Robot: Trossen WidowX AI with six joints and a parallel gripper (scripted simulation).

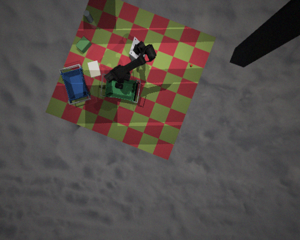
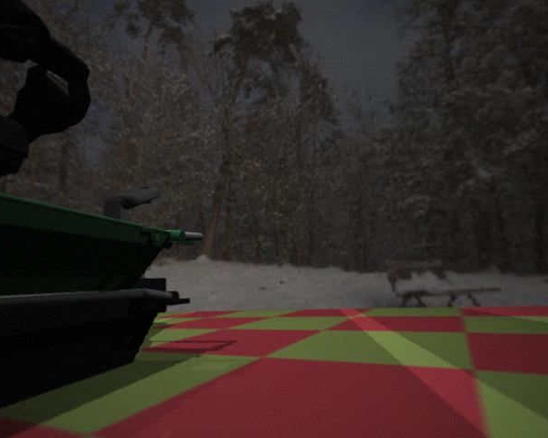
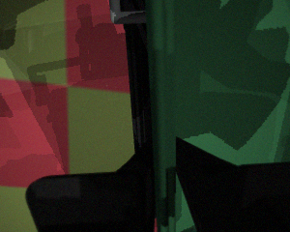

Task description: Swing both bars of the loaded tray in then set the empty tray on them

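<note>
Right now the green tray is 80 mm ahead of my gripper tip, 20 mm above it and 10 mm to the left of it. The rest, counted from my gripper tip: cream block: 340 mm to the right, 100 mm below, 30 mm behind; then green block: 510 mm to the right, 210 mm behind, 80 mm below.
</note>
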